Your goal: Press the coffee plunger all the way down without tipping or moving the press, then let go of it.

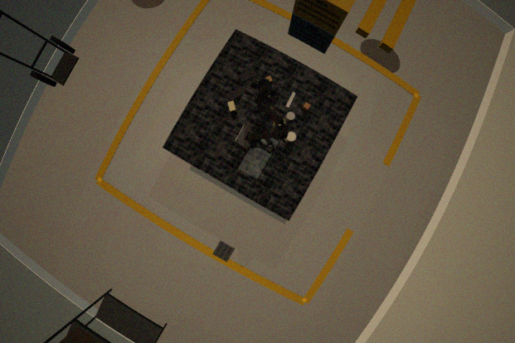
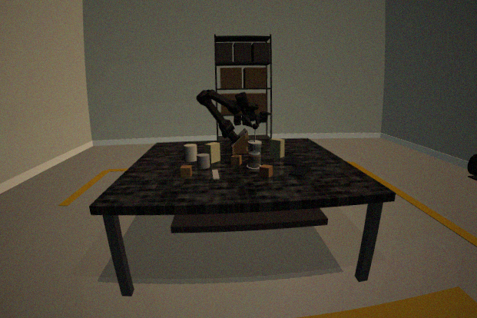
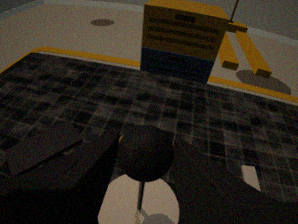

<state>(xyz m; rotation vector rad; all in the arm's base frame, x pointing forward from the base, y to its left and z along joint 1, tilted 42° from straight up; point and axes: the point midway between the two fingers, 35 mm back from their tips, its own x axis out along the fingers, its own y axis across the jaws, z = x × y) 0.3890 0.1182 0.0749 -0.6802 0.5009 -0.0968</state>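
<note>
My gripper tip is now 30 mm past the coffee press and 120 mm above it.
</note>
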